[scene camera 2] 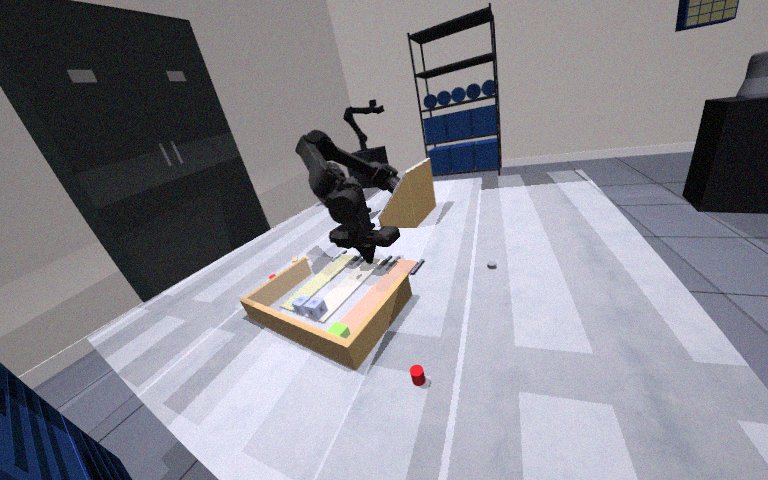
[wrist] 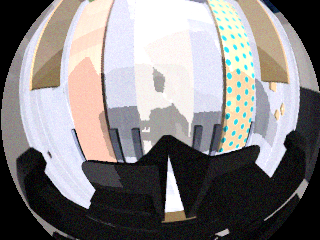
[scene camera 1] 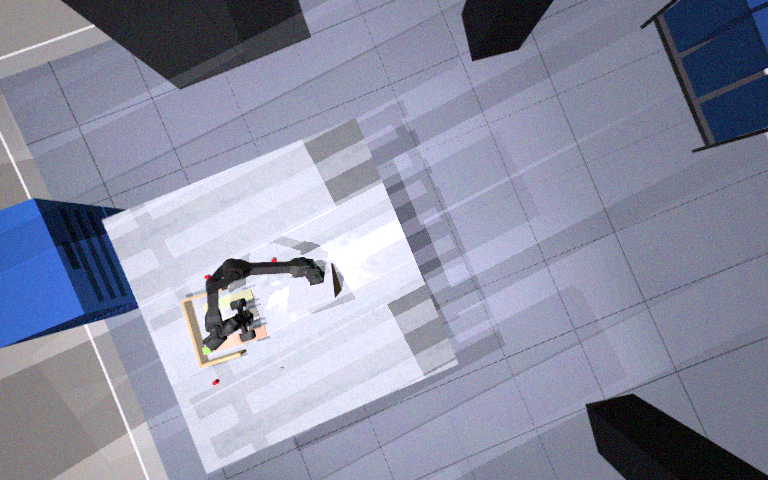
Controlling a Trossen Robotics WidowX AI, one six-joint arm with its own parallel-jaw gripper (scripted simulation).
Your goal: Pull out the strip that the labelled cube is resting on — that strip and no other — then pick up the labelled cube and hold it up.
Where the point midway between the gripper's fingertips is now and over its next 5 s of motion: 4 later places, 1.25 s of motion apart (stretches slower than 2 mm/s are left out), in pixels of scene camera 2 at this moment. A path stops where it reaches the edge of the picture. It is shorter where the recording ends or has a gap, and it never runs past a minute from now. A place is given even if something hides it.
The gripper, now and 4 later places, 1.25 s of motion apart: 370,263; 379,255; 389,246; 398,238; 400,227
